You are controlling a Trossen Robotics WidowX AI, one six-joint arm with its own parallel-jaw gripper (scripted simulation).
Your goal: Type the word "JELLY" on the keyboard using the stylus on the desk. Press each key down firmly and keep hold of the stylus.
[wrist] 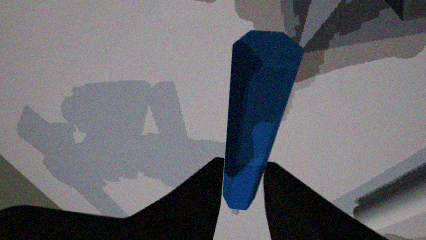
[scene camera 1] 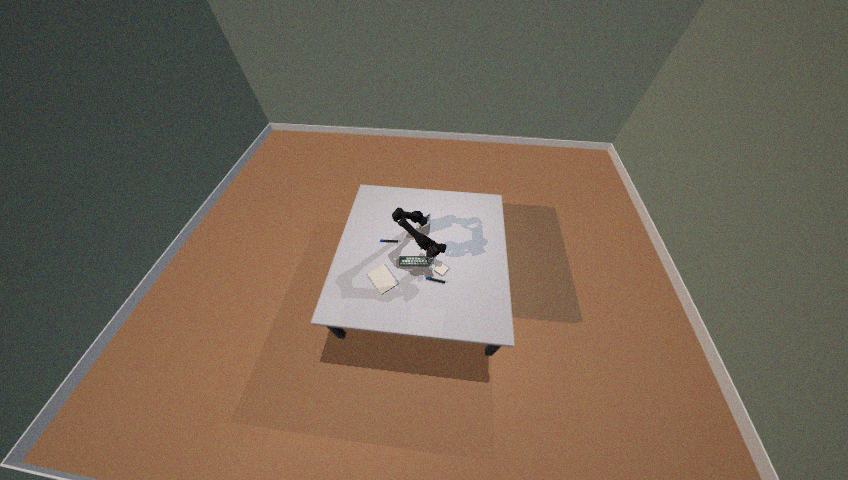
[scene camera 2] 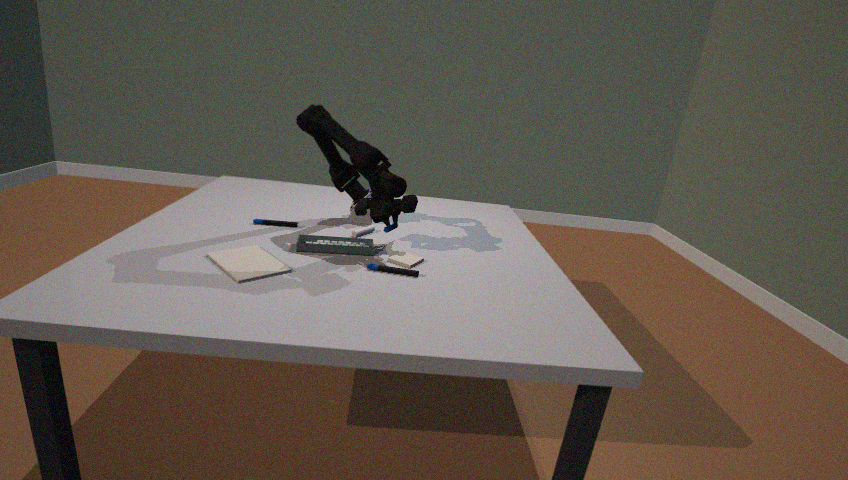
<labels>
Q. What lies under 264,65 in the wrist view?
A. A stylus.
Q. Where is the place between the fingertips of my gripper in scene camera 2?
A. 392,226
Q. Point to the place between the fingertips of my gripper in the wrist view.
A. At 243,168
</labels>
